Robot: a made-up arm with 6 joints. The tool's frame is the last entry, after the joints. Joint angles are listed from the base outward. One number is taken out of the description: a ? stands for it. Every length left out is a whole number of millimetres.
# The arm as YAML. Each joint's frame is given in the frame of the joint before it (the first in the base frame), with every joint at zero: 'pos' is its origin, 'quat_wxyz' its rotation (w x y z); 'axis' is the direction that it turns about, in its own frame. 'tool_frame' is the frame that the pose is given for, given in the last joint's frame.
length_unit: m
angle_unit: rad
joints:
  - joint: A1
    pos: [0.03, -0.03, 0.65]
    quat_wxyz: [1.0, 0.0, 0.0, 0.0]
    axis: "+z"
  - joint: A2
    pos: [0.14, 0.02, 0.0]
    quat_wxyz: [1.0, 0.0, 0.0, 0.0]
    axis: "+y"
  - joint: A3
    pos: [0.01, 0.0, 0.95]
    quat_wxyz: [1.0, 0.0, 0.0, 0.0]
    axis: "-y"
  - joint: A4
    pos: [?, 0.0, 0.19]
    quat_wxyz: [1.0, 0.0, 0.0, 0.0]
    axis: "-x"
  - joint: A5
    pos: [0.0, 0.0, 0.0]
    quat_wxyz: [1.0, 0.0, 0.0, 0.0]
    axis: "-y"
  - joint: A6
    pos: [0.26, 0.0, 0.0]
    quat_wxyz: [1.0, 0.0, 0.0, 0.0]
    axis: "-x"
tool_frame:
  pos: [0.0, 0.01, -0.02]
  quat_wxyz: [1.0, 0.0, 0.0, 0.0]
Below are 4 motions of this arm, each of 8 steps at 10 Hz.
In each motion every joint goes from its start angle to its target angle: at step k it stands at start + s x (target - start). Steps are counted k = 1, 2, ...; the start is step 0. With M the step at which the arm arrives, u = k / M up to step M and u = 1 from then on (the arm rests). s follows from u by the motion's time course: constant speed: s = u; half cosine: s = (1 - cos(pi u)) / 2; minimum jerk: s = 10 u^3 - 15 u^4 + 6 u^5.
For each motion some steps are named. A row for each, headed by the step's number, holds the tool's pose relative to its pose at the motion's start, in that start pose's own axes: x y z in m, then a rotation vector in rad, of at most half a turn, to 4 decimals.
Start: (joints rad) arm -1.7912 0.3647 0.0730 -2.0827 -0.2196 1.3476
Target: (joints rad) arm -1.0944 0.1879 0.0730 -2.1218 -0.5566 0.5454
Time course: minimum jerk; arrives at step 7
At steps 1, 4, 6, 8:
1: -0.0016 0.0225 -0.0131 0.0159 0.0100 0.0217
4: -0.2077 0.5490 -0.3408 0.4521 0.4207 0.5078
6: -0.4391 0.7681 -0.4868 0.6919 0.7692 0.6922
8: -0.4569 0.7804 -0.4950 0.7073 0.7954 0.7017

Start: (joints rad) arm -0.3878 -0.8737 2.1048 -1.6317 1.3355 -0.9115
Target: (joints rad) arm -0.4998 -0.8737 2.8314 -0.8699 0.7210 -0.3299
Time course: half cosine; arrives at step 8
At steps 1, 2, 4, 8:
1: -0.0087 0.0136 -0.0233 -0.0028 0.0457 -0.0006
2: -0.0370 0.0564 -0.0865 -0.0140 0.1745 0.0079
4: -0.1576 0.2288 -0.2495 -0.0822 0.5614 0.1384
8: -0.3608 0.5123 -0.3406 -0.2509 0.9312 0.5543

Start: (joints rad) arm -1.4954 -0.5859 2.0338 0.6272 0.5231 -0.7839
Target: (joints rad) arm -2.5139 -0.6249 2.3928 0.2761 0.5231 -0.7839
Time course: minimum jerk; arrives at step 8
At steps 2, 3, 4, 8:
2: 0.0292 0.1349 0.0119 0.0137 -0.0243 0.0983
3: 0.0445 0.3658 0.0277 0.0487 -0.0590 0.2636
4: 0.0001 0.6687 0.0434 0.1169 -0.0912 0.4825
8: -0.3439 1.2526 0.0785 0.3508 -0.0910 0.9665

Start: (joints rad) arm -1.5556 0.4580 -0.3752 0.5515 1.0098 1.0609
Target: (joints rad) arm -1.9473 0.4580 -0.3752 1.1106 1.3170 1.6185
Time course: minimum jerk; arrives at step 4
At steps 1, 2, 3, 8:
1: -0.0203 -0.0121 -0.0368 -0.0917 -0.0184 -0.0094
2: -0.1143 -0.0528 -0.1653 -0.4308 -0.0924 -0.0389
3: -0.2322 -0.0840 -0.2734 -0.7461 -0.1756 -0.0629
8: -0.2666 -0.0906 -0.2982 -0.8236 -0.1993 -0.0691

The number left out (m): 0.65
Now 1 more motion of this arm.
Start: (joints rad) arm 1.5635 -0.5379 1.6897 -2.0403 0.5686 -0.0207
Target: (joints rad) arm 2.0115 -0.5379 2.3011 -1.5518 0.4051 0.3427
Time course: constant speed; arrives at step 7
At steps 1, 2, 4, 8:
1: -0.0042 0.1004 0.0257 -0.0185 0.0222 0.0931
2: -0.0137 0.1988 0.0635 -0.0410 0.0285 0.1905
4: -0.0502 0.3823 0.1717 -0.0992 -0.0075 0.3896
8: -0.1516 0.6035 0.3967 -0.2202 -0.1821 0.6671

